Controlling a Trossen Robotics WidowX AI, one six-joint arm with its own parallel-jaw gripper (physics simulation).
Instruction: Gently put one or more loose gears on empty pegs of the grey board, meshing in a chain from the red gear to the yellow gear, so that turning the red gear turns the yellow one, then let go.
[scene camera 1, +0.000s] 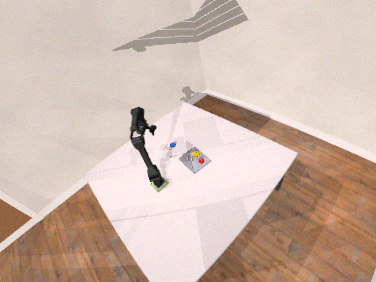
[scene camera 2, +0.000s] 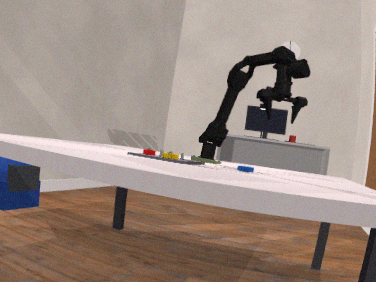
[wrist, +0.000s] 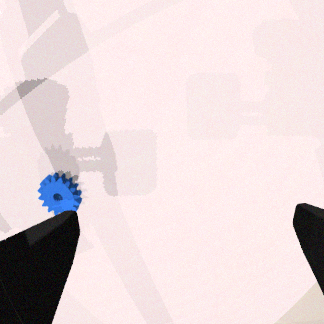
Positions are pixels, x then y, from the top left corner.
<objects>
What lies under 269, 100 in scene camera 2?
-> The gripper.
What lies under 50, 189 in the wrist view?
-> A blue gear.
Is the gripper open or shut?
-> Open.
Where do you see the gripper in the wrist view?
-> At 189, 220
</objects>
